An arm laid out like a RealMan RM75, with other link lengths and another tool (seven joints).
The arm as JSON. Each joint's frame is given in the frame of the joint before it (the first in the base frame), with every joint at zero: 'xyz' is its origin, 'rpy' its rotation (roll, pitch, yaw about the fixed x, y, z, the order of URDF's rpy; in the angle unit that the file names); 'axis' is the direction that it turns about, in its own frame. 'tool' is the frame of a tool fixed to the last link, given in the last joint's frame.
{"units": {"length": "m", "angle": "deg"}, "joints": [
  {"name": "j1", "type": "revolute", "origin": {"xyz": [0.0, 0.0, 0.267], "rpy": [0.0, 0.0, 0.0]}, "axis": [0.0, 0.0, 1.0]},
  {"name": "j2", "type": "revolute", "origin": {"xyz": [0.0, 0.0, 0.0], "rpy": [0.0, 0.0, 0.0]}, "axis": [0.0, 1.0, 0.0]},
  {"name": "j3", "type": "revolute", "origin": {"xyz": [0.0, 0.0, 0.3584], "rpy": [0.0, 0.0, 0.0]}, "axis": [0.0, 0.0, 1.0]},
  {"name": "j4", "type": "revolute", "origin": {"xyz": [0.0, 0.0, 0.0], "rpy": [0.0, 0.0, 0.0]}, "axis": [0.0, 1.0, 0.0]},
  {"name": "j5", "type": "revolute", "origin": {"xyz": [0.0, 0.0, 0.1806], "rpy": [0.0, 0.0, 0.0]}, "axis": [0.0, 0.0, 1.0]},
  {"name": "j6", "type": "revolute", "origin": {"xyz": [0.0, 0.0, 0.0], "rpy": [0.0, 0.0, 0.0]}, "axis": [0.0, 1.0, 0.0]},
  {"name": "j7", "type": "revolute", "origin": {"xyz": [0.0, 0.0, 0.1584], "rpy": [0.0, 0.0, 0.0]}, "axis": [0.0, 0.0, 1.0]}
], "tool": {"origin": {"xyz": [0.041, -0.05, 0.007], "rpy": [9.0, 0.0, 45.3]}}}
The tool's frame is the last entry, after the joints.
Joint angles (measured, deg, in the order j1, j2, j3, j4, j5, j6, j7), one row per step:
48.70, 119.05, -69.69, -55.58, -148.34, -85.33, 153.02
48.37, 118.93, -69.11, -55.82, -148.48, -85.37, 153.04
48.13, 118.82, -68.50, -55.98, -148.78, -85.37, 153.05
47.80, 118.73, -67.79, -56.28, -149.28, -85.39, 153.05
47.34, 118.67, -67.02, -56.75, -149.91, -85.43, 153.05
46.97, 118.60, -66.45, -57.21, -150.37, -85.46, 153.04
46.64, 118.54, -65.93, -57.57, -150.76, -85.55, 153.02
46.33, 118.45, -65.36, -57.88, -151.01, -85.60, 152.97
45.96, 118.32, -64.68, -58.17, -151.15, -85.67, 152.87
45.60, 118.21, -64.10, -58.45, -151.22, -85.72, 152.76
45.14, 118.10, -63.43, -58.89, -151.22, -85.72, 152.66
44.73, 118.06, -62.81, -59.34, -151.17, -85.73, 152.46
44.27, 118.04, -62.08, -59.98, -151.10, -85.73, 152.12
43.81, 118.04, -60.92, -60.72, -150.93, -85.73, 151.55
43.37, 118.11, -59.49, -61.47, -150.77, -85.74, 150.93
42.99, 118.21, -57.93, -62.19, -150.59, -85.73, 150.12
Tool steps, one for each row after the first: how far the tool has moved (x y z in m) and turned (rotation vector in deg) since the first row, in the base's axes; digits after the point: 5 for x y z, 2 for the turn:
0.00259, -0.00040, 0.00234, 0.56, 0.18, -0.45
0.00506, -0.00042, 0.00483, 1.13, 0.23, -0.86
0.00822, -0.00059, 0.00794, 1.85, 0.16, -1.29
0.01209, -0.00121, 0.01146, 2.67, 0.02, -1.76
0.01496, -0.00148, 0.01454, 3.37, -0.09, -2.05
0.01766, -0.00209, 0.01716, 3.90, -0.18, -2.37
0.02018, -0.00251, 0.01973, 4.46, -0.13, -2.70
0.02318, -0.00319, 0.02252, 5.05, 0.05, -3.11
0.02588, -0.00392, 0.02489, 5.57, 0.25, -3.46
0.02877, -0.00469, 0.02758, 6.28, 0.57, -3.81
0.03093, -0.00535, 0.02954, 6.88, 0.94, -3.99
0.03293, -0.00569, 0.03192, 7.60, 1.38, -4.00
0.03469, -0.00551, 0.03479, 8.55, 2.13, -3.93
0.03633, -0.00539, 0.03752, 9.63, 3.04, -3.93
0.03770, -0.00486, 0.04025, 10.72, 3.99, -3.79

